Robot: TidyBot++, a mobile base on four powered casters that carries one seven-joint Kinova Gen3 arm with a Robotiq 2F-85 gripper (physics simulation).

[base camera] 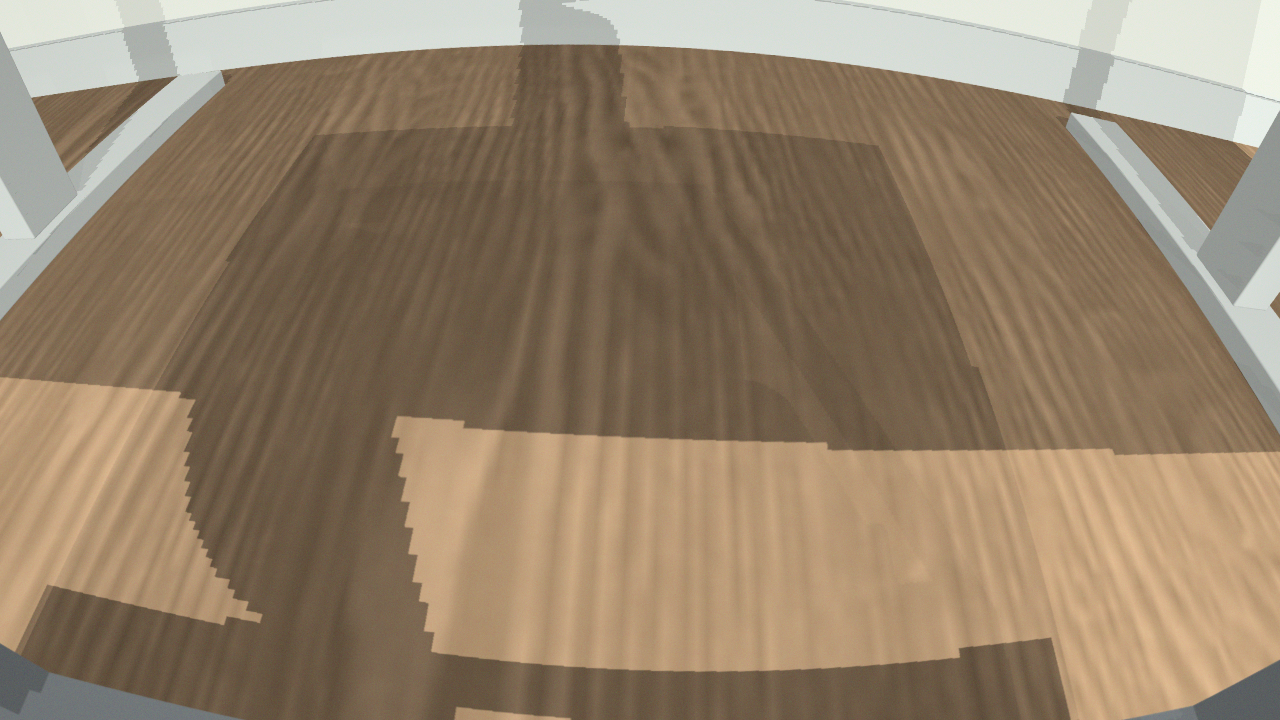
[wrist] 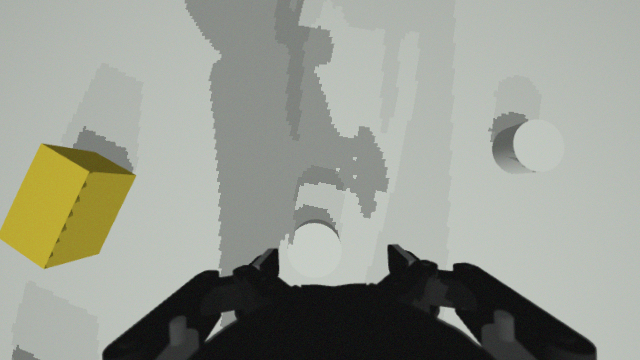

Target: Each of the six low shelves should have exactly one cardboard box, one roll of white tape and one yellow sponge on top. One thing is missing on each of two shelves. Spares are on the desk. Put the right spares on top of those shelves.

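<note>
In the wrist view a white tape roll (wrist: 314, 250) stands on the pale desk top (wrist: 150, 310), seen from above between the fingertips of my gripper (wrist: 332, 258). The gripper is open and points down over the roll; how high it hangs is hard to tell. A second white tape roll (wrist: 538, 145) stands at the right. A yellow sponge (wrist: 65, 205) stands at the left. No cardboard box and no low shelf shows in the wrist view.
In the base view a wooden floor (base camera: 716, 555) stretches ahead under the desk, with pale frame bars at the left (base camera: 116, 170) and right (base camera: 1154, 205). A pale wall (base camera: 805, 53) runs across the back. Shadows of the arm fall on the desk.
</note>
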